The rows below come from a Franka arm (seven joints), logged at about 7 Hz.
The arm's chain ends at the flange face. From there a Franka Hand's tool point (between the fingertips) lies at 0.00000 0.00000 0.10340 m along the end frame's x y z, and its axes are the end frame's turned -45 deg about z.
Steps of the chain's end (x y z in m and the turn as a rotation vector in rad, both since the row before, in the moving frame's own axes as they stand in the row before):
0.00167 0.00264 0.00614 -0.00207 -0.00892 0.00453
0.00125 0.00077 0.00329 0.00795 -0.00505 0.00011
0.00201 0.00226 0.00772 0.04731 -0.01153 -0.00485
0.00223 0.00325 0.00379 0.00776 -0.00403 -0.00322
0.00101 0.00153 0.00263 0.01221 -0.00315 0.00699
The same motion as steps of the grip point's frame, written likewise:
-0.00149 0.00254 0.00614 0.00484 -0.00777 0.00453
0.00055 0.00048 0.00329 0.00919 0.00205 0.00011
0.00243 -0.00129 0.00760 0.04161 0.02530 -0.00485
-0.00045 0.00301 0.00379 0.00834 0.00264 -0.00322
0.00030 0.00068 0.00262 0.01086 0.00641 0.00699

